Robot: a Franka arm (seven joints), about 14 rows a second.
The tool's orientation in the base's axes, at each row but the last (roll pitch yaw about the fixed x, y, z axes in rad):
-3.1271, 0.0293, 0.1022
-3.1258, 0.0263, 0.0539
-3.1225, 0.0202, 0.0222
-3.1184, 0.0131, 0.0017
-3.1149, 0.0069, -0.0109
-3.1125, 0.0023, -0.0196
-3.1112, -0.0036, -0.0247
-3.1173, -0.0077, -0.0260
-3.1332, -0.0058, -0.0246
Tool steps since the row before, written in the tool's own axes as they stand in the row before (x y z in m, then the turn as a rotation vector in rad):
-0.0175, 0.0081, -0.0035, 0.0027, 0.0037, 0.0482
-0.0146, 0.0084, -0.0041, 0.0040, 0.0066, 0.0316
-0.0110, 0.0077, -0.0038, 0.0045, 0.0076, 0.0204
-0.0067, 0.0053, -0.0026, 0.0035, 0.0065, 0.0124
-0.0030, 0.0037, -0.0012, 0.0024, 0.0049, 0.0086
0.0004, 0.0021, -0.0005, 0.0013, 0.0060, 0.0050
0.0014, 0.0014, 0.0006, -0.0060, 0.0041, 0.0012
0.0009, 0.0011, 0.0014, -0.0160, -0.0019, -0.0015
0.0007, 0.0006, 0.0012, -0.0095, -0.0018, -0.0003
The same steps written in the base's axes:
-0.0165, -0.0099, 0.0039, 0.0016, -0.0029, -0.0483
-0.0140, -0.0092, 0.0043, 0.0035, -0.0059, -0.0318
-0.0107, -0.0080, 0.0039, 0.0042, -0.0071, -0.0206
-0.0067, -0.0054, 0.0026, 0.0033, -0.0062, -0.0126
-0.0030, -0.0037, 0.0011, 0.0023, -0.0047, -0.0087
0.0004, -0.0021, 0.0004, 0.0012, -0.0059, -0.0052
0.0014, -0.0014, -0.0006, -0.0061, -0.0039, -0.0013
0.0009, -0.0011, -0.0014, -0.0160, 0.0023, 0.0014
0.0007, -0.0006, -0.0012, -0.0095, 0.0020, 0.0003

